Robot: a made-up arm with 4 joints. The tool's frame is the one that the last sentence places.
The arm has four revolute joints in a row. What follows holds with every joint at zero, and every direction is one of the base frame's. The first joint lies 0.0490 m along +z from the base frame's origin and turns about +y. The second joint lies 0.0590 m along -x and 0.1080 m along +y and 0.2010 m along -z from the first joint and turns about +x. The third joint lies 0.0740 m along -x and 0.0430 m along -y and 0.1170 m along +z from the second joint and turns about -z. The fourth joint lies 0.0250 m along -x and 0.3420 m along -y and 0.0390 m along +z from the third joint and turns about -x. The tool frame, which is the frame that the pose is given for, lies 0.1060 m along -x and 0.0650 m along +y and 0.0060 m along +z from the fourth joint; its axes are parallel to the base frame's.
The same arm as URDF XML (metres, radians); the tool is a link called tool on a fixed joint. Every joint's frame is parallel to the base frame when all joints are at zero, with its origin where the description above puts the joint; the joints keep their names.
<robot name="arm">
<joint name="tool_joint" type="fixed"><parent link="link4"/><child link="tool"/><origin xyz="-0.1060 0.0650 0.0060"/></joint>
<joint name="joint 4" type="continuous"><parent link="link3"/><child link="link4"/><origin xyz="-0.0250 -0.3420 0.0390"/><axis xyz="-1 0 0"/></joint>
<joint name="joint 3" type="continuous"><parent link="link2"/><child link="link3"/><origin xyz="-0.0740 -0.0430 0.1170"/><axis xyz="0 0 -1"/></joint>
<joint name="joint 2" type="continuous"><parent link="link1"/><child link="link2"/><origin xyz="-0.0590 0.1080 -0.2010"/><axis xyz="1 0 0"/></joint>
<joint name="joint 1" type="continuous"><parent link="base_link"/><child link="link1"/><origin xyz="0.0000 0.0000 0.0490"/><axis xyz="0 1 0"/></joint>
<link name="base_link"/>
<link name="link1"/>
<link name="link2"/>
<link name="link3"/>
<link name="link4"/>
<link name="tool"/>
</robot>

